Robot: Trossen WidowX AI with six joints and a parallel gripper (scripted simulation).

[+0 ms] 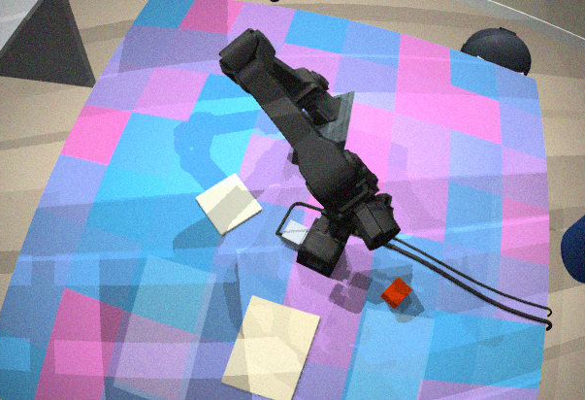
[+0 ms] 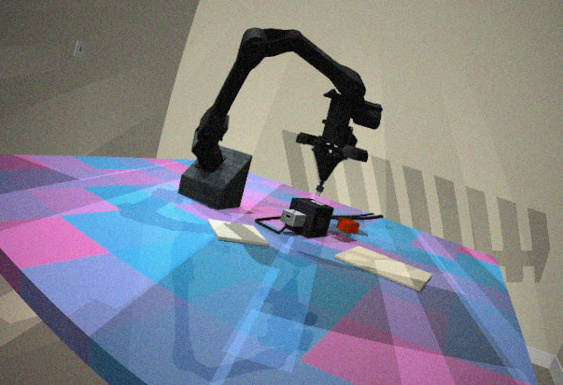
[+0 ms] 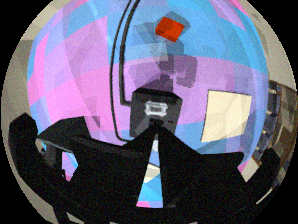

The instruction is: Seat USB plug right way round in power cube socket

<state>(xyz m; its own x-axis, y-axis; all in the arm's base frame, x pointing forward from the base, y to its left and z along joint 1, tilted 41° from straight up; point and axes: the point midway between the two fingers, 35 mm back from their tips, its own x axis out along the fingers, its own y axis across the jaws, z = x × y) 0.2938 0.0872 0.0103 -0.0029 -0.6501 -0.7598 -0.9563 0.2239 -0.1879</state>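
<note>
My gripper tip is now 20 mm above the usb plug. Round my gripper tip: cream board: 230 mm ahead, 70 mm to the right, 130 mm below; then orange block: 60 mm ahead, 160 mm to the left, 120 mm below; then usb socket: 60 mm below.
</note>
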